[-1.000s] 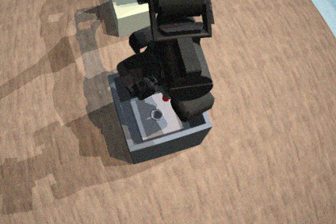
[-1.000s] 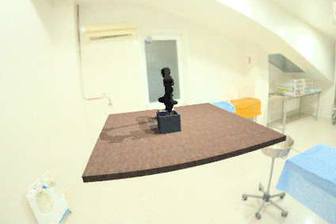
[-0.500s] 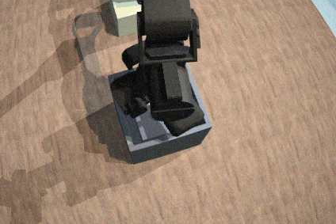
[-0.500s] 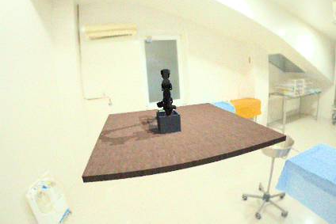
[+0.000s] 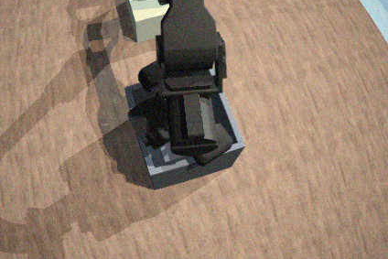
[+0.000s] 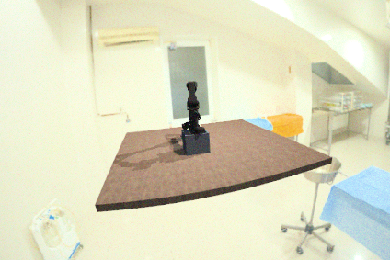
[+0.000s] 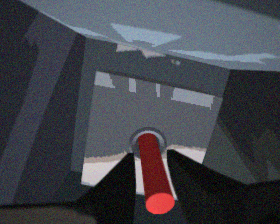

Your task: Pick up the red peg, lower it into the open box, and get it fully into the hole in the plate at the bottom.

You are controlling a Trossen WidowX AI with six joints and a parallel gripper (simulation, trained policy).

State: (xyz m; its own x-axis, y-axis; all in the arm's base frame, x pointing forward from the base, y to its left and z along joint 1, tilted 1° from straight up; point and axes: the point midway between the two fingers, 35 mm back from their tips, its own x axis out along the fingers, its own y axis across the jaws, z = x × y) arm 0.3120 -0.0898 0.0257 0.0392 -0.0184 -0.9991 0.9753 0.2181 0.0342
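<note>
Now: the red peg 10 mm below my gripper tip. Also, from my gripper tip: pale plate (30 mm below).
</note>
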